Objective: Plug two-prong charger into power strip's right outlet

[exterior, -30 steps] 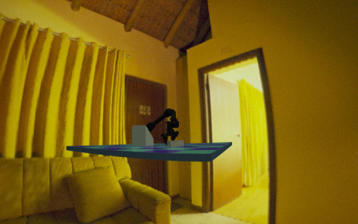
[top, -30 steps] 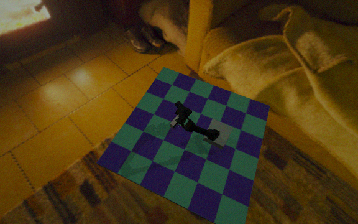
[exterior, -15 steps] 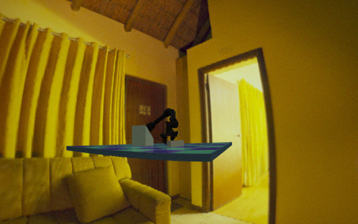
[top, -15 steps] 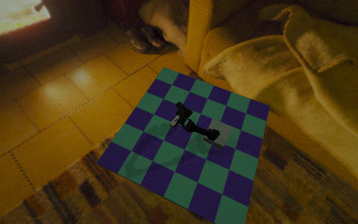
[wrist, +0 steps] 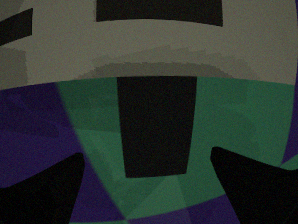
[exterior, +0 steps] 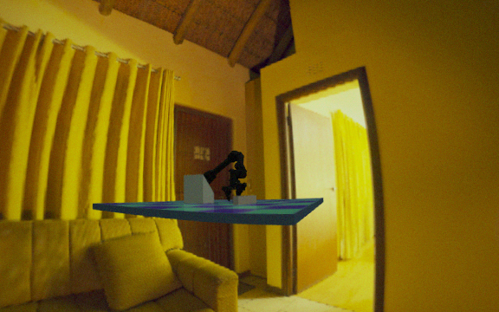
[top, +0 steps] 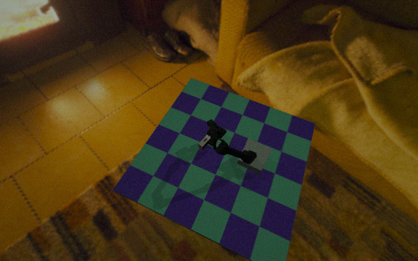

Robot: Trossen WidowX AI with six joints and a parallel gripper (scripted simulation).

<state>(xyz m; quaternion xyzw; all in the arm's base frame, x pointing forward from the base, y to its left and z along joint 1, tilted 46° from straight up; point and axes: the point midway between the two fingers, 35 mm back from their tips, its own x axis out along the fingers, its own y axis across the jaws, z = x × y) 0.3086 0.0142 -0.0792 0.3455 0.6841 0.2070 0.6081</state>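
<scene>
Now: the black two-prong charger 50 mm ahead of my gripper tip, 10 mm to the right of it and 10 mm above it.
</scene>
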